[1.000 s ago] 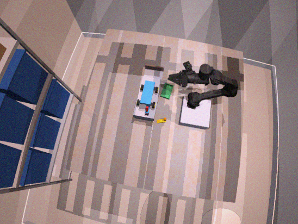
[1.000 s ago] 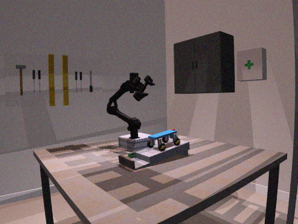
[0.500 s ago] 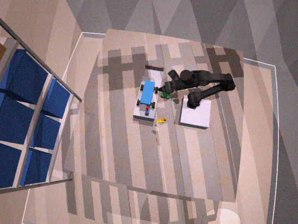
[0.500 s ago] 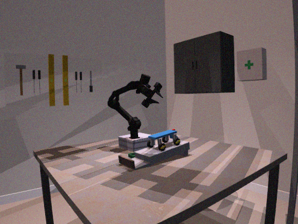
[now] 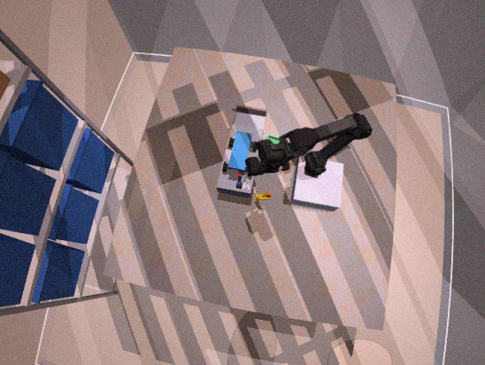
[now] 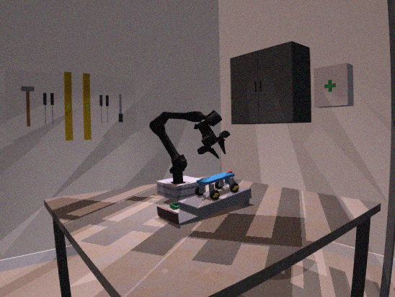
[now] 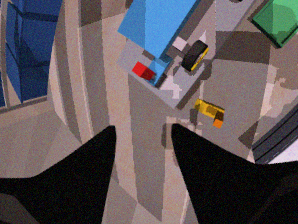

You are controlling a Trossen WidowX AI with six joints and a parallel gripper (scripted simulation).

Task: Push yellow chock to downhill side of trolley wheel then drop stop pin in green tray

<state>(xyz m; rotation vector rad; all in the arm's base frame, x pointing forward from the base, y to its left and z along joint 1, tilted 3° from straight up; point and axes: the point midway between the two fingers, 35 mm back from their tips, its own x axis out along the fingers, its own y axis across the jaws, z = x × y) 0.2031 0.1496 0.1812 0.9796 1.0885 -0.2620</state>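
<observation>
Now: gripper tip 220 mm above the yellow chock, 50 mm past it and 20 mm to the right of it. Also, from my gripper tip: grey ramp: 190 mm below, 100 mm to the right, 100 mm ahead; red-headed stop pin: 110 mm below, 60 mm ahead, 20 mm to the left; blue trolley: 130 mm below, 100 mm ahead, 90 mm to the right.
</observation>
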